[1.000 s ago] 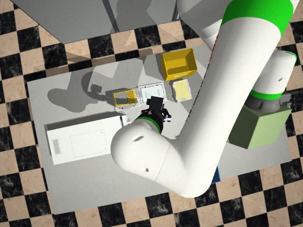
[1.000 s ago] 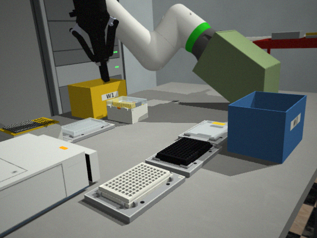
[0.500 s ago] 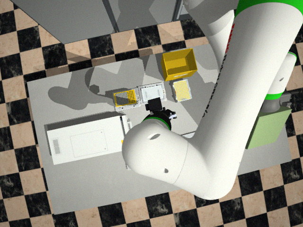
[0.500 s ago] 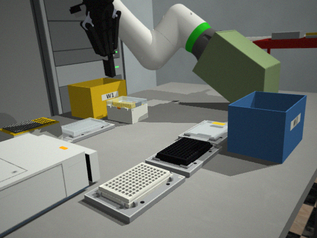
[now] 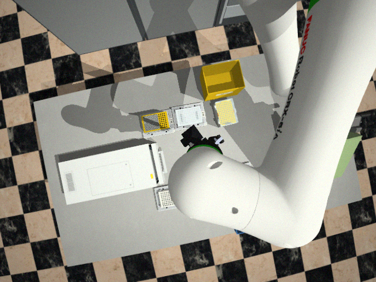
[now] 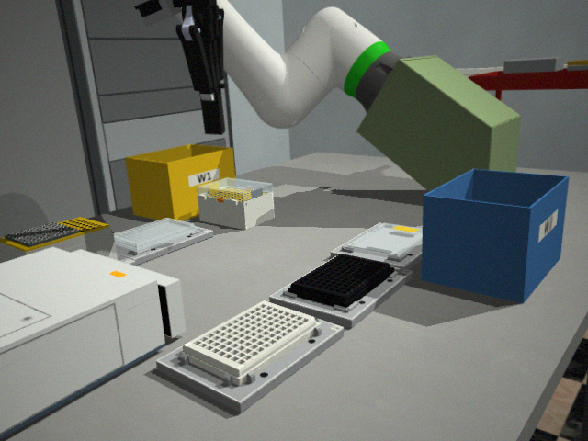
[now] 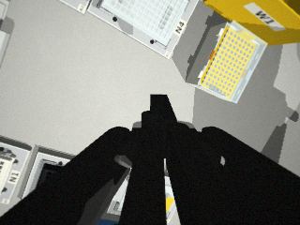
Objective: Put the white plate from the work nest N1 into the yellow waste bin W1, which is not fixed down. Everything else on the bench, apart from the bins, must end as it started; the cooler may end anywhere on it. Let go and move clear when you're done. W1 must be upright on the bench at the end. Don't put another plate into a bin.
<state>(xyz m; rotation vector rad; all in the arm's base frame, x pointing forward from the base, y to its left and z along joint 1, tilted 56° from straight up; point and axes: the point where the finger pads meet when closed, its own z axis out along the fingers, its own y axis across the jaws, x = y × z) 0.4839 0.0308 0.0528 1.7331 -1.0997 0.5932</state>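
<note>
The white plate is 19 cm ahead of my hand, 25 cm to the left of it and 21 cm below it. From my hand the other things lie so: yellow-grey rack 19 cm ahead, 14 cm to the right, 17 cm below; then clear plate 4 cm ahead, 14 cm to the right, 21 cm below; then black plate 1 cm ahead, 24 cm to the left, 21 cm below.
</note>
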